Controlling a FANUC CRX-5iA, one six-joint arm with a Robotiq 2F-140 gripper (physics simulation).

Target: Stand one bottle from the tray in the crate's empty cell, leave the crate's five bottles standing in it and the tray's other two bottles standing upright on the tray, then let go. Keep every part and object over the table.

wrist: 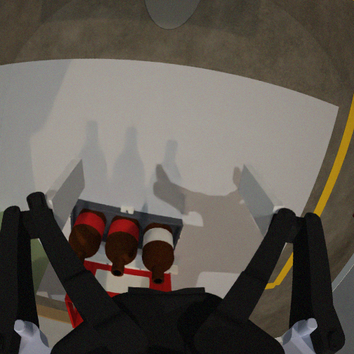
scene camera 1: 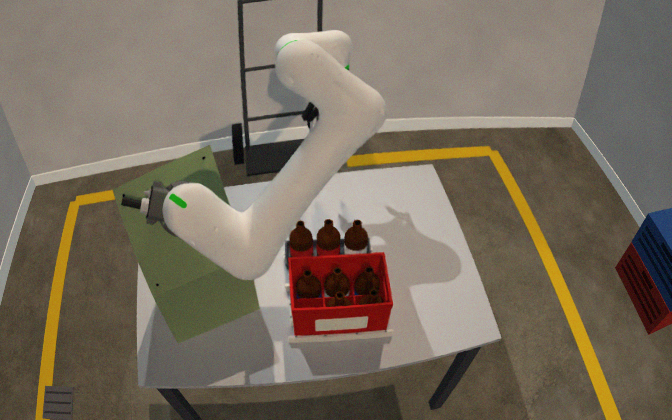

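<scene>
A red crate (scene camera 1: 305, 322) (wrist: 137, 272) stands on the table with five brown bottles upright in it: three in the far row (scene camera 1: 337, 284), two in the near row (scene camera 1: 340, 300); the near left cell is empty. Behind it, a dark grey tray (scene camera 1: 288, 262) (wrist: 155, 217) holds three upright bottles: a left red-labelled bottle (scene camera 1: 301, 239) (wrist: 88, 237), a middle red-labelled bottle (scene camera 1: 328, 239) (wrist: 121, 242) and a white-labelled bottle (scene camera 1: 356, 237) (wrist: 158, 252). My gripper (wrist: 162, 174) is open and empty, high above the tray side; in the scene view it is mostly hidden behind the arm.
The white table (scene camera 1: 450, 310) (wrist: 200, 115) carries the crate and tray. A green board (scene camera 1: 200, 300) lies under the arm's base at the left. The white arm (scene camera 1: 310, 165) reaches over the table near the tray. A hand truck (scene camera 1: 243, 90) stands against the wall.
</scene>
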